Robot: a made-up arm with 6 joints. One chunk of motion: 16 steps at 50 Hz.
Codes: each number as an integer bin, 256 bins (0 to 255) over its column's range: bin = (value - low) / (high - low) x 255, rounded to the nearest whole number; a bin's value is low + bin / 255 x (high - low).
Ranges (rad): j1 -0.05..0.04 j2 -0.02..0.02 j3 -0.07..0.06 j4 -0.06..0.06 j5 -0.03..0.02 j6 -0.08..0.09
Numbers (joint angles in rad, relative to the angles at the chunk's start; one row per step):
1: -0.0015 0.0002 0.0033 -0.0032 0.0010 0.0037
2: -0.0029 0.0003 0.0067 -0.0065 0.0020 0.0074
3: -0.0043 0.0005 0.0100 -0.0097 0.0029 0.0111
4: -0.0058 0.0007 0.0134 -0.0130 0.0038 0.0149
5: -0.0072 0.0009 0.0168 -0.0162 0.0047 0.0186
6: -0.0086 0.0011 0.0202 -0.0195 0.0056 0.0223
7: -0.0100 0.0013 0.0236 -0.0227 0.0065 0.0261
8: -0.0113 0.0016 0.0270 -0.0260 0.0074 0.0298
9: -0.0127 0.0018 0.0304 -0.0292 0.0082 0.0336
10: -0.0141 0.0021 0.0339 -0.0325 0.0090 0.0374
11: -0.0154 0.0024 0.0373 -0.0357 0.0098 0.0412
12: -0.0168 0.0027 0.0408 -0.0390 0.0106 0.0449
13: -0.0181 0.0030 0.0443 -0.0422 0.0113 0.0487
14: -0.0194 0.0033 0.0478 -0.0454 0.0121 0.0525
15: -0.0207 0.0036 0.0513 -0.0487 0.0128 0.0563
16: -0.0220 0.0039 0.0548 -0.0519 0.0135 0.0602
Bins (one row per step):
1: 137 129 144 121 158 126
2: 133 129 150 114 163 131
3: 129 131 157 107 168 137
4: 125 132 164 100 172 142
5: 121 133 170 93 177 148
6: 117 135 177 86 182 153
7: 113 136 184 79 186 159
8: 110 138 190 72 191 165
9: 106 139 197 65 195 170
10: 102 141 204 58 199 176
11: 98 143 210 52 203 182
12: 94 145 217 45 207 187
13: 90 147 224 38 211 193
14: 87 149 231 31 215 199
15: 83 150 238 24 218 204
16: 79 152 245 17 222 210

